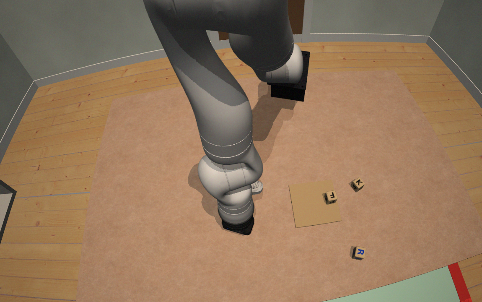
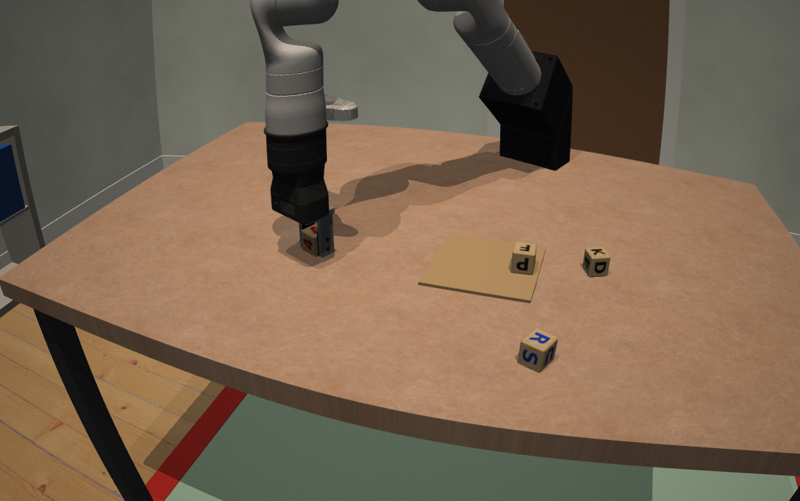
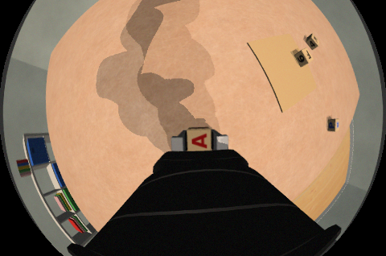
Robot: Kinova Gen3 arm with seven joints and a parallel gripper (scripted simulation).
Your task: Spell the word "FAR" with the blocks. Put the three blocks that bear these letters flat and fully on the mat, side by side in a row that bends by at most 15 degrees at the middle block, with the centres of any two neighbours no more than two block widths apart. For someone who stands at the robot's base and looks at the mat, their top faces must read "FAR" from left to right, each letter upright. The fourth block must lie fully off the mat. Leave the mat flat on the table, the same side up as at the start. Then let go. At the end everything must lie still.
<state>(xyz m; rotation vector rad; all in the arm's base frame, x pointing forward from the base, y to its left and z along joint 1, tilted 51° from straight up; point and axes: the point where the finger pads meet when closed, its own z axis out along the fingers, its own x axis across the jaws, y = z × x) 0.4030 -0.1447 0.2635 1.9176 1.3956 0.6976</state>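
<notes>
My gripper is now 22 cm to the right of the tan mat, 3 cm past it and 2 cm above it. Also, from my hand: F block: 27 cm to the left, 4 cm behind, 1 cm below; then R block: 31 cm to the left, 15 cm ahead, 1 cm below; then K block: 37 cm to the left, 6 cm behind, 1 cm below.
</notes>
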